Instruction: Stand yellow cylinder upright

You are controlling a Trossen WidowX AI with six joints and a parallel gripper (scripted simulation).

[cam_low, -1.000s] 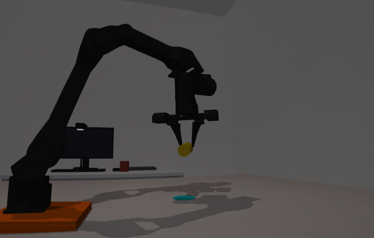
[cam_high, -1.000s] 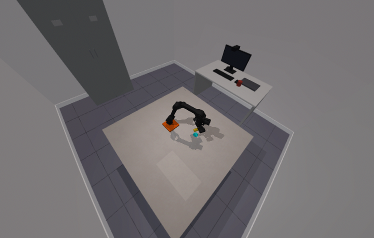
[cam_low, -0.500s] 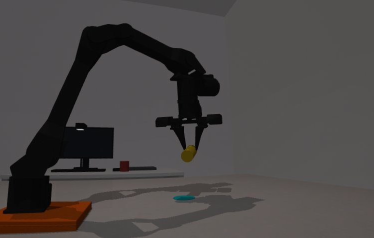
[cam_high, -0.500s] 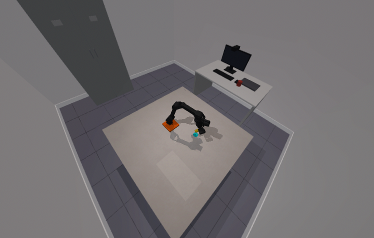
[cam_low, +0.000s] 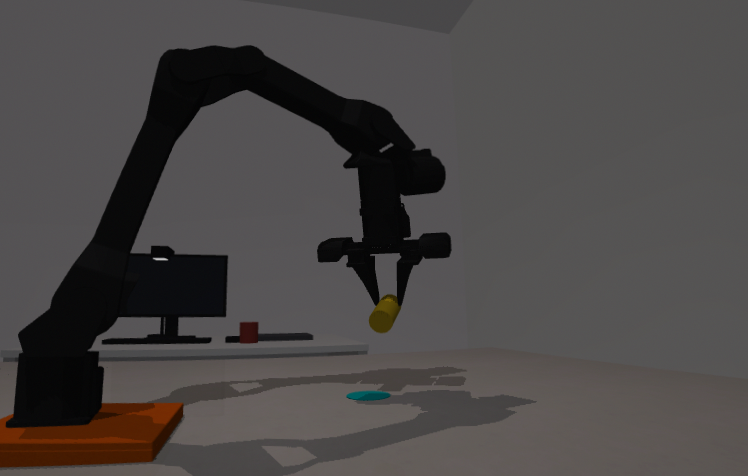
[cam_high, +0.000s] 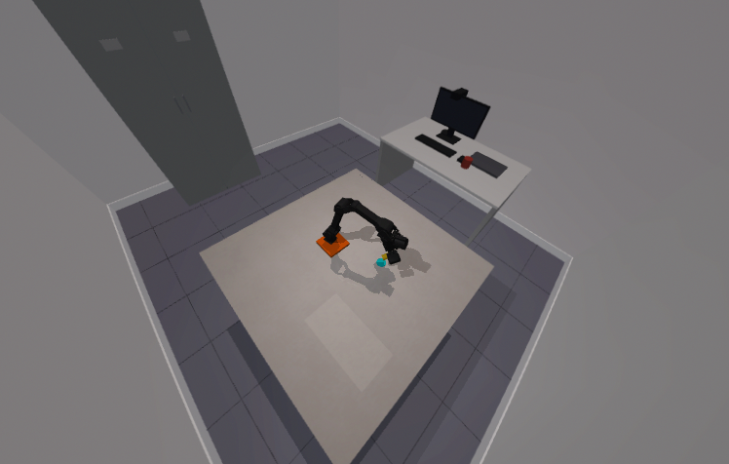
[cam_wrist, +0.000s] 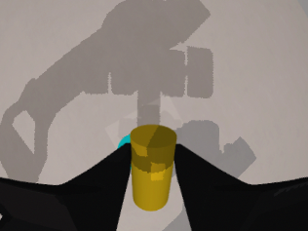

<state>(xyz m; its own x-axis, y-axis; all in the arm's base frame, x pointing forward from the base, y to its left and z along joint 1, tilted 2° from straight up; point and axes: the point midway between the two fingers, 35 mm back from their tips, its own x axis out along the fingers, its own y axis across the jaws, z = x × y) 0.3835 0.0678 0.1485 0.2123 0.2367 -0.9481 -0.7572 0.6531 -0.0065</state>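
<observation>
My gripper tip is now 4 cm past the cyan circle, 1 cm to the left of it and 12 cm above it. From my gripper tip the other things lie so: yellow tall cylinder: 1 cm behind, 2 cm to the right, 1 cm below.
</observation>
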